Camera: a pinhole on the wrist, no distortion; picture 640 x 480 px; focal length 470.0 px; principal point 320.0 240.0 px. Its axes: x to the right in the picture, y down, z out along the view. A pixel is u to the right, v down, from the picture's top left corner.
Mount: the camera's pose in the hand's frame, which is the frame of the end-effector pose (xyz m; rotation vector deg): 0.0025 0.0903 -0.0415 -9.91 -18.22 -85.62
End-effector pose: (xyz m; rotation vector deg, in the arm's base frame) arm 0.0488 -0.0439 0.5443 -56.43 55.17 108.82
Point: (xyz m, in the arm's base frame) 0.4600 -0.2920 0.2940
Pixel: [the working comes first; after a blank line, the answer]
In the camera's frame: 0.2672 -0.0828 -0.4970

behind the camera
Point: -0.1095 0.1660 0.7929
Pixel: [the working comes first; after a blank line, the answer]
In the camera's frame: 0.0863 -0.0628 0.3689

429.9 160.0
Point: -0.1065 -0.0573 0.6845
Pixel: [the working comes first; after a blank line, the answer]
In the camera's frame: -0.0449 -0.0485 0.1587

187.0 96.4
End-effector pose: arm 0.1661 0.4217 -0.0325 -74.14 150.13 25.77
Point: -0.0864 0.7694 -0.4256
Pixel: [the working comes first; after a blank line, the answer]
In the camera's frame: -0.0613 0.0685 0.5669

269.2 296.8
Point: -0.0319 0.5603 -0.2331
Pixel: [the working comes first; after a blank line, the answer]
In the camera's frame: -0.0158 0.1033 0.2832

293.7 411.5
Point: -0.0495 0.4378 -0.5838
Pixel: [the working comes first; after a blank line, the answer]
In the camera's frame: 0.1983 0.3212 0.4954

outside the picture
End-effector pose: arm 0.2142 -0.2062 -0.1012 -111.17 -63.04 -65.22
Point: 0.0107 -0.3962 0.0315
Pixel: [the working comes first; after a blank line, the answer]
In the camera's frame: 0.1094 -0.0405 -0.2944

behind the camera
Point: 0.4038 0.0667 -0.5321
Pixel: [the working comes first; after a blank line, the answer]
In the camera's frame: 0.1554 -0.1982 0.5176

461.1 60.0
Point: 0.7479 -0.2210 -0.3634
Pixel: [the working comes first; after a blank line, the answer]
In the camera's frame: -0.2912 -0.0342 0.4603

22.6 205.1
